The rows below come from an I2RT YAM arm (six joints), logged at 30 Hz.
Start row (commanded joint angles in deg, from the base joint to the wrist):
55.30, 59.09, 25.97, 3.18, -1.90, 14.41
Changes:
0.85, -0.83, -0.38, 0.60, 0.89, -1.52
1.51, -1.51, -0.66, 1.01, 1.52, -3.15
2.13, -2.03, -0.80, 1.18, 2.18, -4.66
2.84, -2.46, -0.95, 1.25, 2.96, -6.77
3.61, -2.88, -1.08, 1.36, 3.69, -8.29
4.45, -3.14, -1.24, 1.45, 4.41, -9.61
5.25, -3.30, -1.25, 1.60, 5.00, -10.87
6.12, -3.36, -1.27, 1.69, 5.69, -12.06
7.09, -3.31, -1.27, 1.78, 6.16, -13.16
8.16, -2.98, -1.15, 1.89, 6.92, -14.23
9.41, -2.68, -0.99, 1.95, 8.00, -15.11
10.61, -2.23, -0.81, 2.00, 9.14, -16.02
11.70, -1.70, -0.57, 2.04, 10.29, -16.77
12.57, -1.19, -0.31, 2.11, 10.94, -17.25
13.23, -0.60, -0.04, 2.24, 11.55, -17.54
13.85, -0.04, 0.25, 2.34, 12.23, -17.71
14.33, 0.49, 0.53, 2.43, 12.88, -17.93
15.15, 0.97, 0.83, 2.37, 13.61, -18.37
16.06, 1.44, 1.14, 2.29, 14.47, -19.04
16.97, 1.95, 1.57, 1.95, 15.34, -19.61
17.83, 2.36, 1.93, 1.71, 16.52, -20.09
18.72, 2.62, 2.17, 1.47, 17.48, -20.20
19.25, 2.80, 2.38, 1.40, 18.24, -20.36
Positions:
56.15, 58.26, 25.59, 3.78, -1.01, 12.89
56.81, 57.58, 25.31, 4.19, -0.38, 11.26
57.43, 57.06, 25.17, 4.36, 0.28, 9.75
58.14, 56.63, 25.02, 4.43, 1.06, 7.64
58.91, 56.21, 24.89, 4.54, 1.79, 6.12
59.75, 55.95, 24.73, 4.63, 2.51, 4.80
60.55, 55.79, 24.72, 4.78, 3.10, 3.54
61.42, 55.73, 24.70, 4.87, 3.79, 2.35
62.39, 55.78, 24.70, 4.96, 4.26, 1.25
63.46, 56.11, 24.82, 5.07, 5.02, 0.18
64.71, 56.41, 24.98, 5.13, 6.10, -0.70
65.91, 56.86, 25.16, 5.18, 7.24, -1.61
67.00, 57.39, 25.40, 5.22, 8.39, -2.36
67.87, 57.90, 25.66, 5.29, 9.04, -2.84
68.53, 58.49, 25.93, 5.42, 9.65, -3.13
69.15, 59.05, 26.22, 5.52, 10.33, -3.30
69.63, 59.58, 26.50, 5.61, 10.98, -3.52
70.45, 60.06, 26.80, 5.55, 11.71, -3.96
71.36, 60.53, 27.11, 5.47, 12.57, -4.63
72.27, 61.04, 27.54, 5.13, 13.44, -5.20
73.13, 61.45, 27.90, 4.89, 14.62, -5.68
74.02, 61.71, 28.14, 4.65, 15.58, -5.79
74.55, 61.89, 28.35, 4.58, 16.34, -5.95

